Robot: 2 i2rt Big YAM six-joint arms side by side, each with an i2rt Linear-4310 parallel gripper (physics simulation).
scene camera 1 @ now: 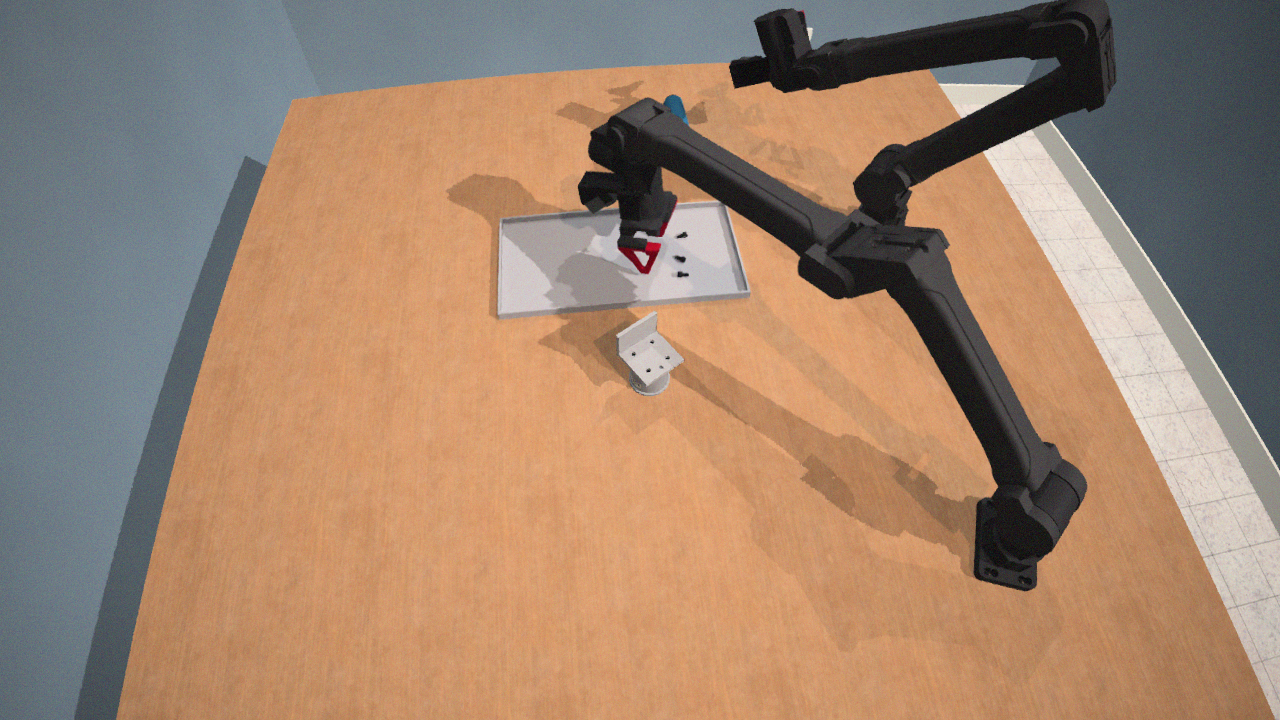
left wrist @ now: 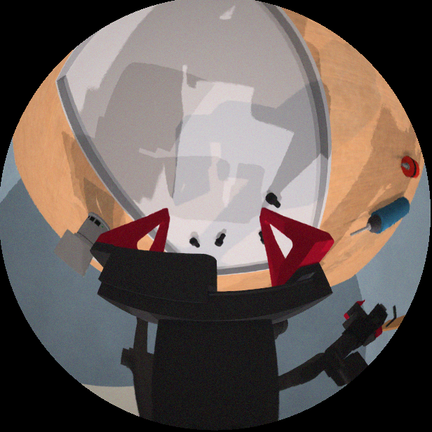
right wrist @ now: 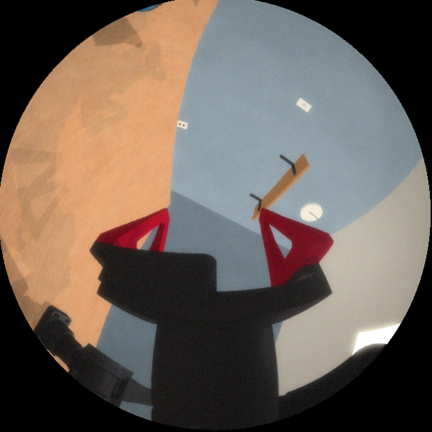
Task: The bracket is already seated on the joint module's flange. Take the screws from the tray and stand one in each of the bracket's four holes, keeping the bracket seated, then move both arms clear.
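Seen in the pictures: left gripper, between the fingertips: (scene camera 1: 651, 254); left arm's base, origin of its link: (scene camera 1: 1003, 544).
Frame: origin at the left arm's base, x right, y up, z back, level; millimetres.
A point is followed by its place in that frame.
The pale bracket (scene camera 1: 640, 351) @[z -576, x 123, y 66 mm] (left wrist: 71, 251) sits on the joint module (scene camera 1: 649, 386) @[z -553, x 93, y 25 mm] (left wrist: 95, 226), in front of the tray (scene camera 1: 537, 314) @[z -769, x 181, y 6 mm] (left wrist: 321, 112). Its holes show dark, with no screw standing in them. Black screws lie in the tray: one screw (left wrist: 272, 199) is apart, while a second screw (left wrist: 195, 242), a third screw (left wrist: 220, 239) and another, partly hidden behind a finger, lie nearer the bottom of the left wrist view. My left gripper (scene camera 1: 654, 252) @[z -623, x 355, y 12 mm] (left wrist: 214, 212) is open and empty above the tray. My right gripper (right wrist: 213, 212) is open and empty, raised high beyond the tray, its fingers hidden in the scene view.
A screwdriver with a blue handle (scene camera 1: 675, 108) @[z -680, x 736, y 41 mm] (left wrist: 392, 214) lies behind the tray, near a red object (left wrist: 410, 166). The left arm (scene camera 1: 742, 188) @[z -482, x 252, y 295 mm] reaches over the table from the right. The right arm (scene camera 1: 948, 49) @[z -252, x 520, y 394 mm] is raised behind it.
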